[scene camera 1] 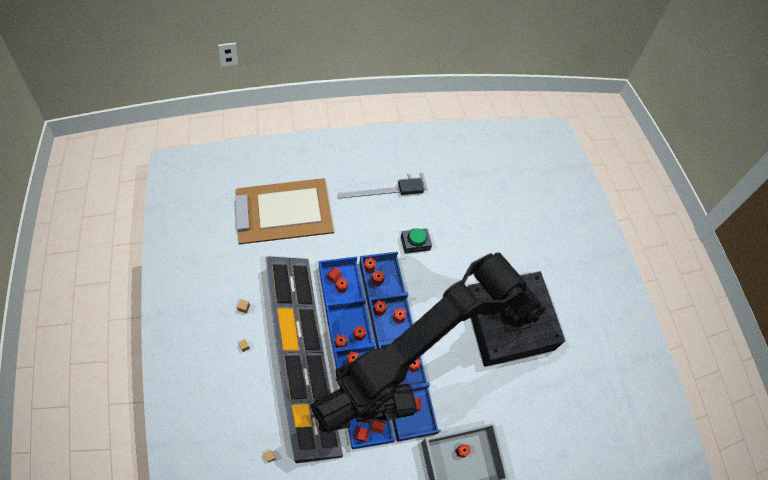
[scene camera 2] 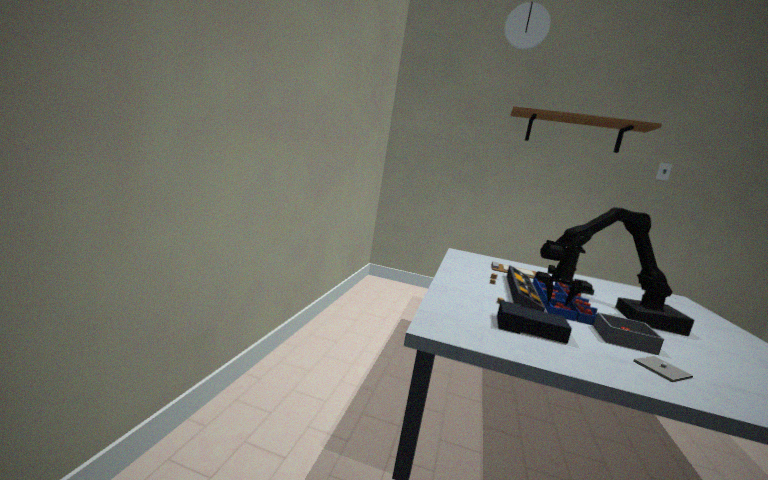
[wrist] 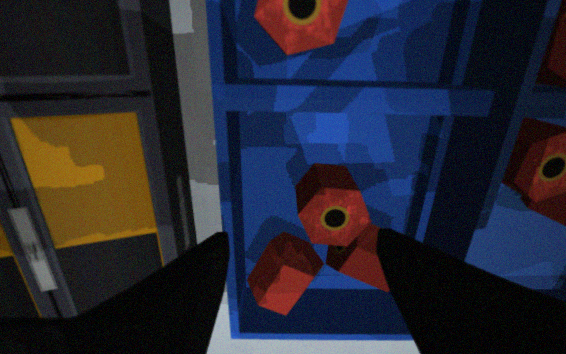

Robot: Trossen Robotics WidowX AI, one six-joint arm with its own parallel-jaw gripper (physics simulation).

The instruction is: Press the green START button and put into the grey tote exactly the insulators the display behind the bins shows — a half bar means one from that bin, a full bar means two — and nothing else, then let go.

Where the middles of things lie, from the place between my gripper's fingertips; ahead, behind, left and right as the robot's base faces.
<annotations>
My hand is 190 mm past the grey tote (scene camera 1: 484, 444), 120 mm to the right of it and 10 mm above it. From my hand the other things lie so: dark box (scene camera 2: 511, 317) 110 mm ahead, 250 mm to the left, 10 mm below; grey tool (scene camera 1: 411, 185) 140 mm behind, 590 mm to the right, 20 mm below.
</annotations>
